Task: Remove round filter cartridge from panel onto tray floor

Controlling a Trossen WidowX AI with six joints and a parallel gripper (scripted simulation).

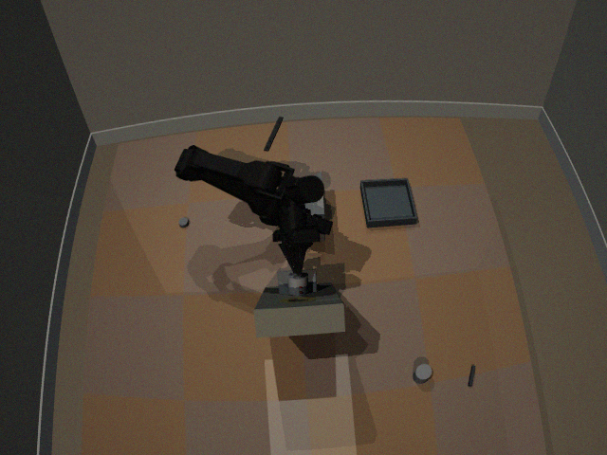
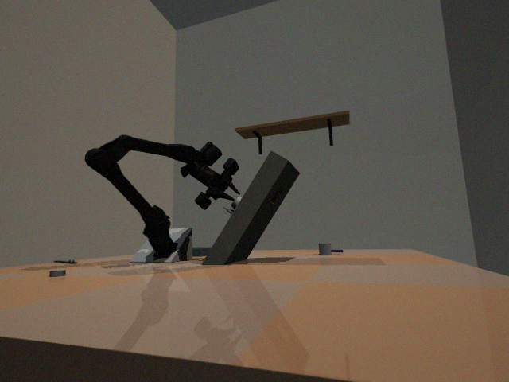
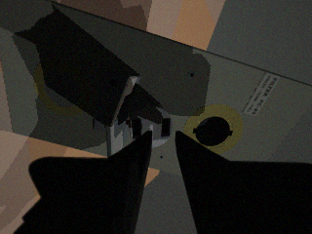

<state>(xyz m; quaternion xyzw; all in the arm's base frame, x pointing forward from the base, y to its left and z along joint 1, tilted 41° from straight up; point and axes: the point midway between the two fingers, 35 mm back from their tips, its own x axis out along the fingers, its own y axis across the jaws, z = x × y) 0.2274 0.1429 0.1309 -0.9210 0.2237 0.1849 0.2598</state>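
Right now my gripper tip is 10 mm short of the round filter cartridge and 20 mm above it. Also, from my gripper tip: dark tray 340 mm behind, 260 mm to the left, 190 mm below; then service panel 50 mm ahead, 50 mm below.
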